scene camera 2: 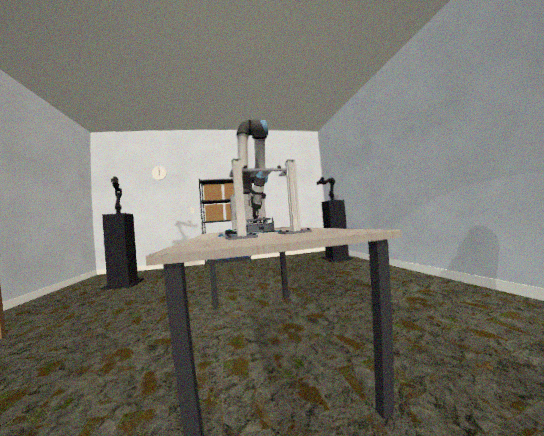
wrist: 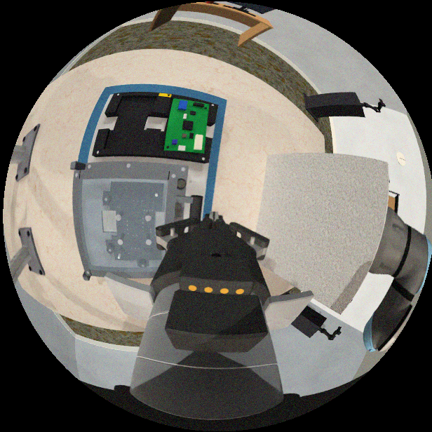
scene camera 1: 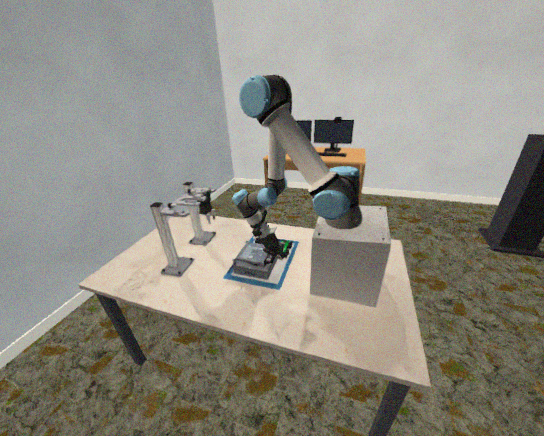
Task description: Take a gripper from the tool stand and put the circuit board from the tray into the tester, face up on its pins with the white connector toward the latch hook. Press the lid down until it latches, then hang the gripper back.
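Pixels of known places: arm's base, origin of its link: [scene camera 2: 245,195] [scene camera 1: 343,219].
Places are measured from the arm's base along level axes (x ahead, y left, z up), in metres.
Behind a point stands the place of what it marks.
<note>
The circuit board [wrist: 186,116] [scene camera 1: 286,248] @(z -0.292, x 0.296, y -0.114 m) lies face up in the right end of the black tray [wrist: 131,146], its white connector at the lower right in the wrist view. The grey tester [scene camera 1: 252,269] @(z -0.265, x 0.391, y 0.134 m) [scene camera 2: 260,227] @(z -0.286, x 0.513, y 0.044 m) [wrist: 150,170] stands beside the tray. Its clear lid [wrist: 134,200] looks down over the pin bed, and a dark latch part [wrist: 196,206] is on its right side. My adaptive gripper [scene camera 1: 272,260] [scene camera 2: 256,216] [wrist: 214,216] is shut and empty, tilted, with its fingertips close to that latch side; contact cannot be told.
The tool stand [scene camera 1: 167,240] @(z -0.138, x 0.821, y 0.198 m) [scene camera 2: 238,200] @(z -0.143, x 0.894, y -0.099 m) is left of the tester, with the other gripper [scene camera 1: 206,202] hanging on it. The grey robot base block [scene camera 1: 350,265] @(z -0.119, x -0.055, y 0.147 m) [wrist: 325,215] is to the right. A blue-edged mat [scene camera 1: 252,283] @(z -0.320, x 0.379, y 0.171 m) [wrist: 150,88] lies under the tester and tray.
</note>
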